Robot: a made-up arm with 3 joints. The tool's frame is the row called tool. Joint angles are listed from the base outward.
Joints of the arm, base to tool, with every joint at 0 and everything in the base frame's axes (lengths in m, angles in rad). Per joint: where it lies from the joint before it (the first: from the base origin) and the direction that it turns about. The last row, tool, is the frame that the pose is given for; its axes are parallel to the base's.
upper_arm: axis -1 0 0 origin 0.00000 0.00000 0.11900
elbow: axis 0 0 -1 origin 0.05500 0.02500 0.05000
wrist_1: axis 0 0 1 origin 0.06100 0.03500 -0.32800
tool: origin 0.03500 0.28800 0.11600
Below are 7 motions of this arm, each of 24 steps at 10 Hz.
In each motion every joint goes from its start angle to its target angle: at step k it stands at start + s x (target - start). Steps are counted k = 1, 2, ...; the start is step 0. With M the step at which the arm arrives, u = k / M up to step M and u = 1 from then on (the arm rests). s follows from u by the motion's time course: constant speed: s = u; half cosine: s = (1 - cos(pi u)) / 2; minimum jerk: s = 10 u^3 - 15 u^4 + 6 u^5.
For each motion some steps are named. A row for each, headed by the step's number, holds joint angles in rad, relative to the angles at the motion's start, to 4 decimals.
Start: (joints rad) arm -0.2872 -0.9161 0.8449
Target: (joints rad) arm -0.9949 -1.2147 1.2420
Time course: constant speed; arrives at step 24
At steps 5, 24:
5: -0.1474 -0.0622 0.0827
24: -0.7077 -0.2986 0.3971

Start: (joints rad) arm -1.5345 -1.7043 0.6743
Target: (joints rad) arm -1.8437 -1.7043 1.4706
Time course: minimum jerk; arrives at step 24
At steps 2, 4, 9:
2: -0.0016 0.0000 0.0041
4: -0.0110 0.0000 0.0283
9: -0.0851 0.0000 0.2191

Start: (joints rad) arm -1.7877 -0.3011 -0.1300
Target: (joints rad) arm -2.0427 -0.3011 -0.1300
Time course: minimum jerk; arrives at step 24
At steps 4, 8, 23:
4: -0.0091 0.0000 0.0000
8: -0.0535 0.0000 0.0000
23: -0.2548 0.0000 0.0000

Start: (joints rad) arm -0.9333 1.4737 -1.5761
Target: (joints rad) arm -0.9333 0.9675 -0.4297
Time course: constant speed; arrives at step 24
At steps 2, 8, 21, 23, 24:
2: 0.0000 -0.0422 0.0955
8: 0.0000 -0.1687 0.3821
21: 0.0000 -0.4429 1.0031
23: 0.0000 -0.4851 1.0986
24: 0.0000 -0.5062 1.1464

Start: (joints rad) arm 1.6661 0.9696 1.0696
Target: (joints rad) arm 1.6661 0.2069 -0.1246
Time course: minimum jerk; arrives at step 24
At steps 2, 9, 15, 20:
2: 0.0000 -0.0039 -0.0061
9: 0.0000 -0.2099 -0.3287
15: 0.0000 -0.5528 -0.8655
20: 0.0000 -0.7356 -1.1518

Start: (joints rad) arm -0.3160 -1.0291 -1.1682
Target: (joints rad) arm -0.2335 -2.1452 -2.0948
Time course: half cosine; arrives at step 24
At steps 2, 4, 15, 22, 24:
2: 0.0014 -0.0190 -0.0158
4: 0.0055 -0.0748 -0.0621
15: 0.0570 -0.7716 -0.6406
22: 0.0811 -1.0971 -0.9108
24: 0.0825 -1.1161 -0.9266

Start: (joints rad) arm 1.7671 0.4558 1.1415
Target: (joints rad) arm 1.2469 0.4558 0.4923
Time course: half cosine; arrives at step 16
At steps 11, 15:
11: -0.4046 0.0000 -0.5049
15: -0.5152 0.0000 -0.6430

